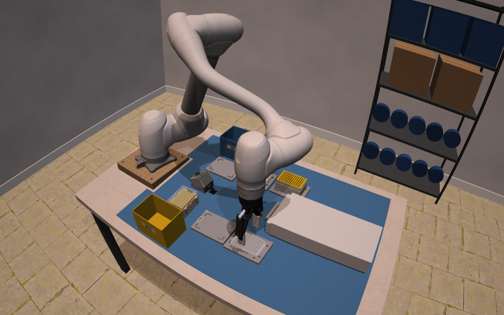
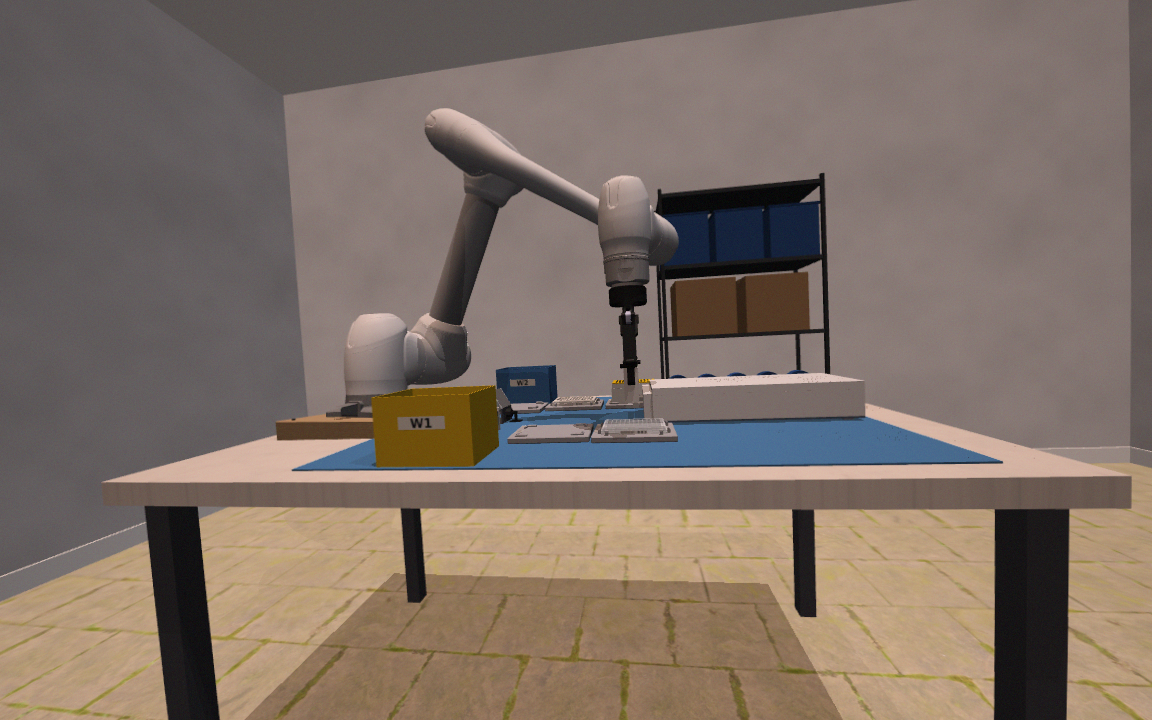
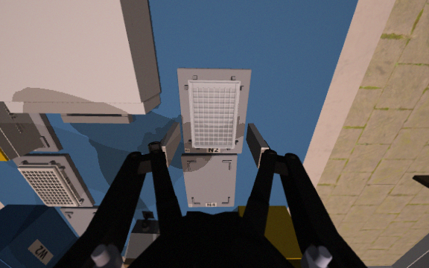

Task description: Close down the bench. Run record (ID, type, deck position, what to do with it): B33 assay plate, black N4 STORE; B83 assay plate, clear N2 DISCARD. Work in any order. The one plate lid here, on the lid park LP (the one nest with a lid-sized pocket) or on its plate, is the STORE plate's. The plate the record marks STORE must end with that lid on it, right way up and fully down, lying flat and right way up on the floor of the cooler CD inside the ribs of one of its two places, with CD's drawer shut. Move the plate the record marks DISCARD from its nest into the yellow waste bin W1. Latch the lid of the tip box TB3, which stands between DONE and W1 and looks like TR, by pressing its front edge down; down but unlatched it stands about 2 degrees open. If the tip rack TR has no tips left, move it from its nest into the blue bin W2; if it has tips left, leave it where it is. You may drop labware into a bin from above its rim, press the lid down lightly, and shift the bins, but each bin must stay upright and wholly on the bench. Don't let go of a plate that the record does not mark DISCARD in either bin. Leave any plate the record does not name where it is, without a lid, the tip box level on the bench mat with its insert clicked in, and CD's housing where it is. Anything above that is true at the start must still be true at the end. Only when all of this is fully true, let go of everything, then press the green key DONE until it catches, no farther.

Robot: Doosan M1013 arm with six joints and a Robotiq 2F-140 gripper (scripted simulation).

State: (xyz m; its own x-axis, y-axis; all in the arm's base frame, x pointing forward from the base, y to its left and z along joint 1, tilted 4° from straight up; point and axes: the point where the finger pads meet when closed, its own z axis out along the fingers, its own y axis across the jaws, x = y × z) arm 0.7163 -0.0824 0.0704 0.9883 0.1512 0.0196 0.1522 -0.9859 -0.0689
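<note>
Now: hand 9 cm above the nest N2. Also, from my hand: nest N4: 17 cm behind, 9 cm below, 2 cm to the right; then clear plate lid: 21 cm to the left, 8 cm ahead, 7 cm below; then black plate: 21 cm to the left, 8 cm below, 8 cm ahead.
</note>
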